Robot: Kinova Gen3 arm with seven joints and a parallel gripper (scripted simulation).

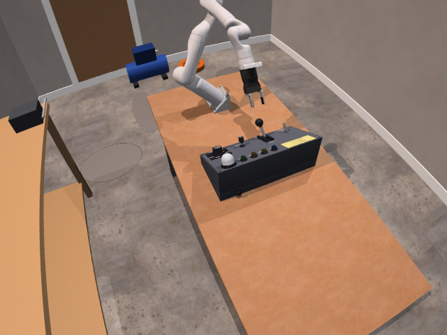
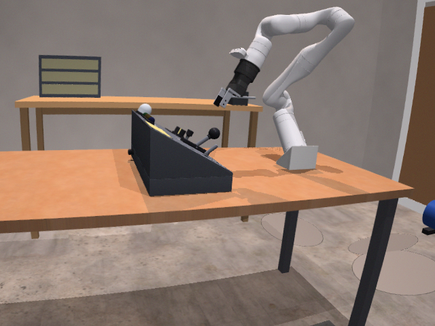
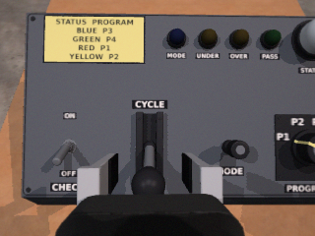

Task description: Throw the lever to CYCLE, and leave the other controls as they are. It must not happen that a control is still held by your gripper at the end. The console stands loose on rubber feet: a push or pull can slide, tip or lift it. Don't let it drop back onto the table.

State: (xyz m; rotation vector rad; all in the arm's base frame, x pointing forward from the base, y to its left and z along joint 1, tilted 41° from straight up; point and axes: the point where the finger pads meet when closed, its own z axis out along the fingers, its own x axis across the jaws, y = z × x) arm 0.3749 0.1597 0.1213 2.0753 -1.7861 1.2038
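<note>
My hand is 50 mm short of the lever and 130 mm above it. Also, from my hand: check toggle 80 mm ahead, 120 mm to the left, 140 mm below; then mode knob 70 mm ahead, 120 mm to the right, 140 mm below; then dark console 110 mm ahead, 60 mm to the right, 160 mm below.
</note>
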